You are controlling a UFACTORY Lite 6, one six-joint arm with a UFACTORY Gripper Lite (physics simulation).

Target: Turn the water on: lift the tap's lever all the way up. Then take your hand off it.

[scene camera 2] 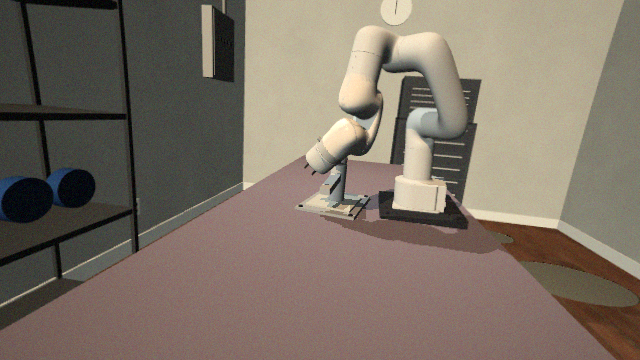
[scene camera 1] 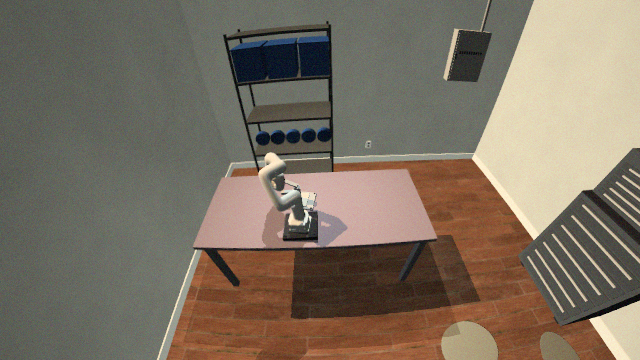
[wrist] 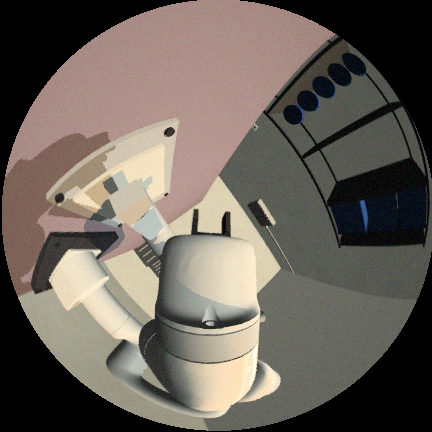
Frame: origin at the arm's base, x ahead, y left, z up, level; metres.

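Seen in the pictures: end effector, tool point: (scene camera 2: 311, 168) (wrist: 210, 224); arm's base, origin of the base link: (scene camera 2: 414, 203) (scene camera 1: 300, 223) (wrist: 73, 263).
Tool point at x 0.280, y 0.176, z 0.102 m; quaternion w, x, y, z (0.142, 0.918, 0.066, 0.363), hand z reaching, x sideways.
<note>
Offsets run from my tool point to a thing's top centre. "spot": to the spot under its first point. Level surfaces: height alone.
The tap @(spot: dx -0.061, dy -0.096, dz -0.066 m) (scene camera 2: 339, 187) (wrist: 154, 225) stands upright on its pale base plate (scene camera 1: 309, 201) (scene camera 2: 311, 206) (wrist: 171, 150), with its blocky spout @(dx -0.046, dy -0.047, dz -0.025 m) (scene camera 2: 330, 185) (wrist: 131, 197) low on the column. The tap's lever @(dx -0.047, dy -0.075, dz +0.071 m) (scene camera 1: 291, 184) shows as a thin dark bar in the first scene view; its exact angle is unclear. In the second scene view and the wrist view it is hidden behind the arm's end. My gripper (scene camera 2: 310, 170) (wrist: 211, 215) is open, with nothing between its fingers. It is tilted downward, close beside the tap's upper part; whether its body touches the lever cannot be seen.
The arm's base stands on a black plate (scene camera 1: 285, 235) (scene camera 2: 384, 212) (wrist: 45, 260) near the tap on the pink table @(dz -0.124 m) (scene camera 1: 370, 210) (scene camera 2: 280, 280) (wrist: 200, 65). A shelf rack (scene camera 1: 330, 95) (scene camera 2: 128, 125) with blue boxes and round blue things stands behind the table.
</note>
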